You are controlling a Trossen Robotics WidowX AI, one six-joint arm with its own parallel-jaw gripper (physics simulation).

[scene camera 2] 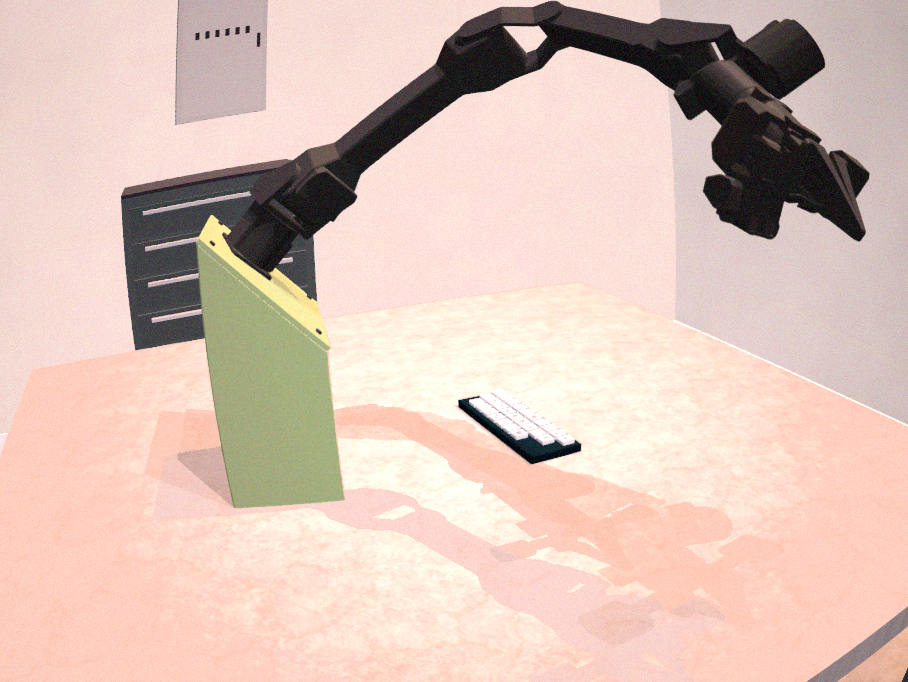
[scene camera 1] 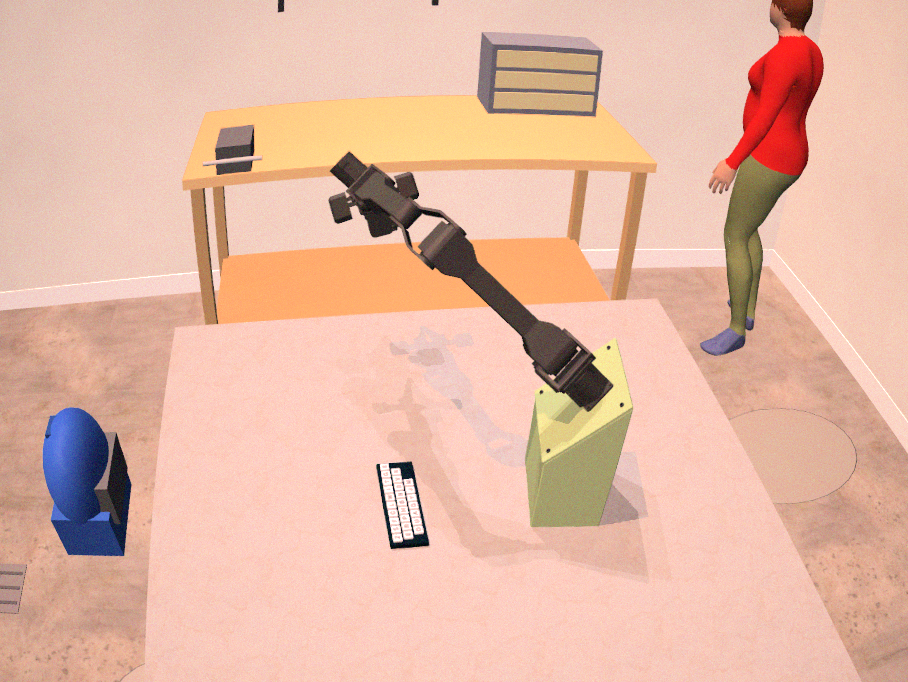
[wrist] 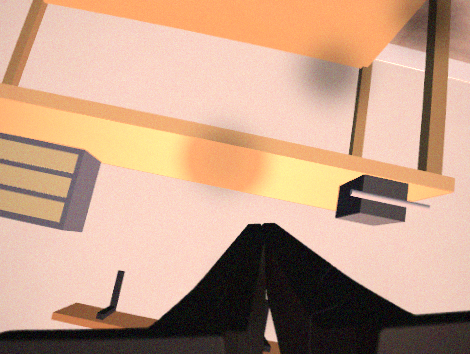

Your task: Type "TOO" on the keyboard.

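Where they show: gripper, fingertip midpoint: (scene camera 2: pixel 861 236) (wrist: pixel 261 236); arm's base, origin of the base link: (scene camera 2: pixel 245 256) (scene camera 1: pixel 594 391).
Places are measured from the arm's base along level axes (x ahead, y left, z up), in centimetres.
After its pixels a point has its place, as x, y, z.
A small dark keyboard (scene camera 1: pixel 402 505) {31.5, -11.3, -25.6} (scene camera 2: pixel 517 429) {28.4, -15.2, -25.6} with rows of white keys lies flat on the pale table (scene camera 1: pixel 242 587) {67.8, -5.5, -27.1} (scene camera 2: pixel 411 624) {-8.0, -36.9, -27.1}. Its key letters are too small to read. My gripper (scene camera 2: pixel 860 234) {12.2, -66.1, 8.4} (wrist: pixel 261 236) {12.2, -66.1, 8.4} is shut, with its fingertips together and nothing between them. In the scene camera 2 view it hangs high above the table, beyond the keyboard on the side away from the arm's base, and its fingers tilt downward. In the wrist view the fingertips point toward the far wall; the keyboard does not show there. In the scene camera 1 view the fingertips cannot be made out.
The arm stands on a green sloped pedestal (scene camera 1: pixel 576 473) {6.4, 6.8, -11.6} (scene camera 2: pixel 271 418) {-3.6, -9.5, -16.1} beside the keyboard. A wooden workbench (scene camera 1: pixel 411 132) (wrist: pixel 140 150) behind carries a drawer unit (scene camera 1: pixel 543 80) (wrist: pixel 40 180) and a black box (scene camera 1: pixel 234 138) (wrist: pixel 382 190). A blue chair (scene camera 1: pixel 77 469) and a person (scene camera 1: pixel 785 110) stand beside the table.
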